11 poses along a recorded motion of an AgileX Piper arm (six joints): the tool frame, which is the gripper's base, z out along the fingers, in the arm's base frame.
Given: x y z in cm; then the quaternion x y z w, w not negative.
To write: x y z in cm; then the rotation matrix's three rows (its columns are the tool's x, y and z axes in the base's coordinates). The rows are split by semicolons. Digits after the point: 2 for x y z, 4 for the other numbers.
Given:
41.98 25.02 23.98 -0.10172 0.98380 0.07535 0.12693
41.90 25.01 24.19 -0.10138 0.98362 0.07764 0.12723
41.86 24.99 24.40 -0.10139 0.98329 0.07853 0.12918
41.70 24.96 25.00 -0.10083 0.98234 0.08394 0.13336
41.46 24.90 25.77 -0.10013 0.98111 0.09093 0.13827
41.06 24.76 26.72 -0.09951 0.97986 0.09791 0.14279
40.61 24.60 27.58 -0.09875 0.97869 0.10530 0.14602
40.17 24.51 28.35 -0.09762 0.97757 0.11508 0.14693
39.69 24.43 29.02 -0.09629 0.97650 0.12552 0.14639
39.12 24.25 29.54 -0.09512 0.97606 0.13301 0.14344
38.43 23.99 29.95 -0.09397 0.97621 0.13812 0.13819
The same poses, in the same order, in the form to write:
41.98 25.02 23.98; -0.9471 -0.2193 0.2344; -0.1810 0.9680 0.1741; -0.2651 0.1224 -0.9564
41.90 25.01 24.19; -0.9471 -0.2192 0.2345; -0.1797 0.9674 0.1785; -0.2660 0.1269 -0.9556
41.86 24.99 24.40; -0.9461 -0.2197 0.2381; -0.1791 0.9671 0.1806; -0.2700 0.1282 -0.9543
41.70 24.96 25.00; -0.9441 -0.2205 0.2451; -0.1757 0.9656 0.1918; -0.2789 0.1380 -0.9503
41.46 24.90 25.77; -0.9417 -0.2216 0.2531; -0.1713 0.9634 0.2061; -0.2895 0.1507 -0.9452
41.06 24.76 26.72; -0.9394 -0.2230 0.2603; -0.1671 0.9610 0.2203; -0.2993 0.1635 -0.9400
40.61 24.60 27.58; -0.9379 -0.2240 0.2650; -0.1625 0.9583 0.2350; -0.3066 0.1773 -0.9352
40.17 24.51 28.35; -0.9378 -0.2247 0.2648; -0.1570 0.9545 0.2537; -0.3097 0.1963 -0.9303
39.69 24.43 29.02; -0.9386 -0.2248 0.2617; -0.1513 0.9499 0.2733; -0.3101 0.2169 -0.9256
39.12 24.25 29.54; -0.9408 -0.2238 0.2547; -0.1475 0.9465 0.2869; -0.3053 0.2324 -0.9235
38.43 23.99 29.95; -0.9441 -0.2216 0.2438; -0.1453 0.9442 0.2956; -0.2958 0.2437 -0.9237

